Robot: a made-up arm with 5 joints. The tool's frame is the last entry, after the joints. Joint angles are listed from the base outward.
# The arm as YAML. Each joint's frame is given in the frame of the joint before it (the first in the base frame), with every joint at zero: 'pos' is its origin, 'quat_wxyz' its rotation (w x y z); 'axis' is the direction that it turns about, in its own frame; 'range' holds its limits. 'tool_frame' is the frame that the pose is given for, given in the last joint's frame.
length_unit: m
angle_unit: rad
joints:
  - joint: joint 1
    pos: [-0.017, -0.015, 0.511]
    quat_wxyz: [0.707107, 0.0, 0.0, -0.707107]
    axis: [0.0, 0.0, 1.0]
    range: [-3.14, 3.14]
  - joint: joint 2
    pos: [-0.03, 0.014, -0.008]
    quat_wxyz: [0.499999, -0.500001, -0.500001, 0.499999]
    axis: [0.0, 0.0, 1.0]
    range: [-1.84, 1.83]
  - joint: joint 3
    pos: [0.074, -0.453, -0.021]
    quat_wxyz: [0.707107, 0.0, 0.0, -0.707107]
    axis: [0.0, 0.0, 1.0]
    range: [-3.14, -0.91]
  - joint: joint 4
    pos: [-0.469, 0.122, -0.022]
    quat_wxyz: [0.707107, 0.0, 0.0, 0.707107]
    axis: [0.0, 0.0, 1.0]
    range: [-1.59, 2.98]
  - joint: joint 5
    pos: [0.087, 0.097, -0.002]
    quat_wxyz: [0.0, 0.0, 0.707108, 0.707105]
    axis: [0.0, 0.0, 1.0]
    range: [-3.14, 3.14]
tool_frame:
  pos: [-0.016, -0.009, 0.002]
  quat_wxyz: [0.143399, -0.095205, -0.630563, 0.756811]
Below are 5 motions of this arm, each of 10 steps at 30 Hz.
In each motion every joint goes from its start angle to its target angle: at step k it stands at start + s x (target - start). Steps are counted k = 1, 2, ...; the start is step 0. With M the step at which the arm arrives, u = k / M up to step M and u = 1 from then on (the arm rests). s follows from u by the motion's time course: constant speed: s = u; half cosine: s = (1 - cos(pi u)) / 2; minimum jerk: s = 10 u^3 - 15 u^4 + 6 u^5.
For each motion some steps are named. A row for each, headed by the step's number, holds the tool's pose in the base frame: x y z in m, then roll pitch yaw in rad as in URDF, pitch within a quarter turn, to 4 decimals.
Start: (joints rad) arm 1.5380 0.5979 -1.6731 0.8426 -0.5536
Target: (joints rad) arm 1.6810 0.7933 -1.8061 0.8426 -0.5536
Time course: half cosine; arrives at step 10
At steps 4, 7, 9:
4: -0.0184 0.9287 0.6131 1.5934 -0.0947 2.4899
7: -0.0805 0.9467 0.5659 1.6154 -0.0774 2.5521
9: -0.1062 0.9519 0.5462 1.6243 -0.0703 2.5775

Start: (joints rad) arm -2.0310 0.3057 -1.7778 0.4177 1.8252
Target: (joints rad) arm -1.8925 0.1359 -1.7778 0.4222 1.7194
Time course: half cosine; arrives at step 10
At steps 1, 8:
1: -0.4042 -0.7388 1.0070 2.8130 -0.0623 2.7622
8: -0.2870 -0.7013 1.1221 2.9510 -0.1594 2.9085

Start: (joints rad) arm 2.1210 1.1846 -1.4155 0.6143 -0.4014
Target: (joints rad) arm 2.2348 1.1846 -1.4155 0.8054 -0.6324
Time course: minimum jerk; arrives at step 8
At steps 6, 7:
6: -0.4465 0.5692 0.0368 2.2319 0.3430 -3.0156
7: -0.4511 0.5628 0.0363 2.2530 0.3418 -2.9814

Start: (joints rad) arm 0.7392 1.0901 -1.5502 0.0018 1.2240
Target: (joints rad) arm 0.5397 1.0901 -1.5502 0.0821 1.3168
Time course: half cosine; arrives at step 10
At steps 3, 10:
3: 0.6825 0.5288 0.2271 2.1099 -0.2348 -0.2364
10: 0.7552 0.4094 0.2192 2.0735 -0.1744 -0.4550

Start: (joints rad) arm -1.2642 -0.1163 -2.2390 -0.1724 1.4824
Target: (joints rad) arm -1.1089 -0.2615 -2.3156 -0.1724 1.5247
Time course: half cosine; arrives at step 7
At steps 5, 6, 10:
5: 0.0039 -0.1352 1.5387 -1.7892 -0.1975 -3.0588
6: -0.0053 -0.1105 1.5419 -1.7606 -0.1847 -3.0373
10: -0.0089 -0.1017 1.5428 -1.7503 -0.1802 -3.0296

